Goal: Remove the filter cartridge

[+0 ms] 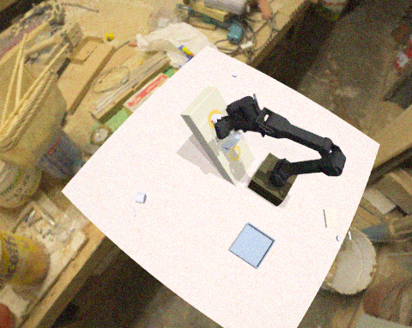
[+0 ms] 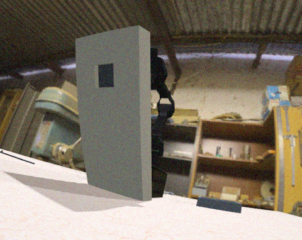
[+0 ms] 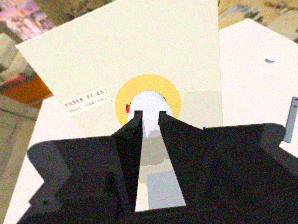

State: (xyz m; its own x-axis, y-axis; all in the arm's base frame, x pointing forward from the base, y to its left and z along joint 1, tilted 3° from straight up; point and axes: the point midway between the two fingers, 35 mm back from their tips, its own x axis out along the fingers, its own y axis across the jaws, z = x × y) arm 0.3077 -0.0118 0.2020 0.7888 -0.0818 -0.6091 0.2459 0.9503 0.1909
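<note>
Right now the grey bracket is 7 cm behind my gripper tip and 11 cm below it. From my gripper tip the other things lie so: blue tray (38 cm behind, 31 cm to the left, 28 cm below); then pale card (66 cm behind, 29 cm below); then round white filter cartridge (1 cm ahead, 1 cm below).
</note>
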